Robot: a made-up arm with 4 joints.
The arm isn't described. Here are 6 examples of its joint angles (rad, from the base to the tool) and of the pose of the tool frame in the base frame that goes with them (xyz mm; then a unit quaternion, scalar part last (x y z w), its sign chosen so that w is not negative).
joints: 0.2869 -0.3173 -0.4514 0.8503
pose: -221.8 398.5 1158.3 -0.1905 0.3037 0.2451 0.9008
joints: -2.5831 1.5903 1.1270 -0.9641
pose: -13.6 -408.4 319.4 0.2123 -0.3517 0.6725 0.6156
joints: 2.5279 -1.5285 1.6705 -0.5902
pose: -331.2 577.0 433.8 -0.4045 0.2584 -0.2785 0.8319
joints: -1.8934 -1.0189 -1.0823 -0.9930
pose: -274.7 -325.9 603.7 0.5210 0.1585 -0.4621 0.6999
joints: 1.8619 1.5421 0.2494 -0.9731
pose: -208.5 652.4 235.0 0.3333 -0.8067 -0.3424 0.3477
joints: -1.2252 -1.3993 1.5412 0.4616
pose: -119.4 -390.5 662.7 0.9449 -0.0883 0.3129 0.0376
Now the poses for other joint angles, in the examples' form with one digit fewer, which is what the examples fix.
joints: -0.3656 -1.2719 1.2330 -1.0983
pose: -64 -205 1099 0.654 0.513 -0.243 0.501
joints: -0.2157 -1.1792 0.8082 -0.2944
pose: -93 -112 1170 0.596 0.278 0.085 0.749
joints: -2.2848 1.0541 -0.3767 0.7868
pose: -6 -471 488 0.803 0.541 -0.238 0.081
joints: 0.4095 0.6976 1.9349 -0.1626
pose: -218 566 988 0.757 -0.486 -0.142 0.412
